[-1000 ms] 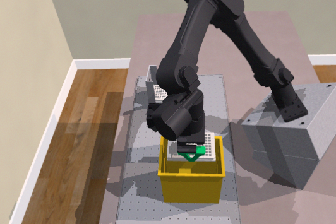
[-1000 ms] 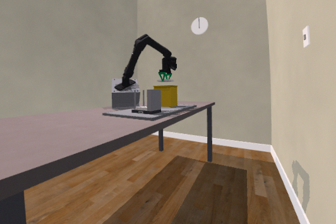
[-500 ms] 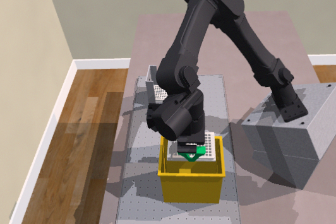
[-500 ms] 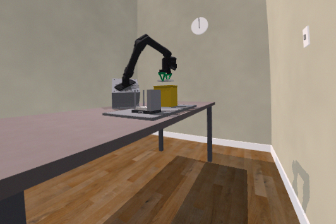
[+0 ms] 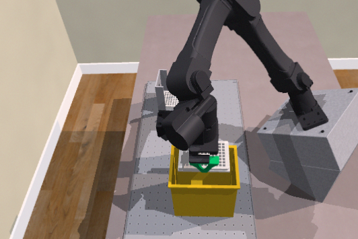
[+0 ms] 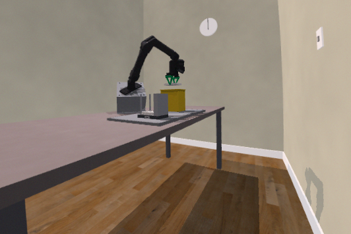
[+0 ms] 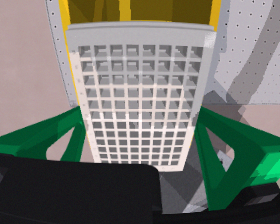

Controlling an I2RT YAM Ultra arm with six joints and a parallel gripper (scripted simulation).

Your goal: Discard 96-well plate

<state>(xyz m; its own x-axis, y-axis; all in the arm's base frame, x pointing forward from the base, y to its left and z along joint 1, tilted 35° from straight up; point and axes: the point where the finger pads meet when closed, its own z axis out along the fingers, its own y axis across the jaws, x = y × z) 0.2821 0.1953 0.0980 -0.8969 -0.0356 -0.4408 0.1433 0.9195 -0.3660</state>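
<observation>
Now: the yellow plastics bin W1 140 mm below my hand. The rest, counted from my hand: rack wall 110 mm ahead, 410 mm to the right, 150 mm below.
</observation>
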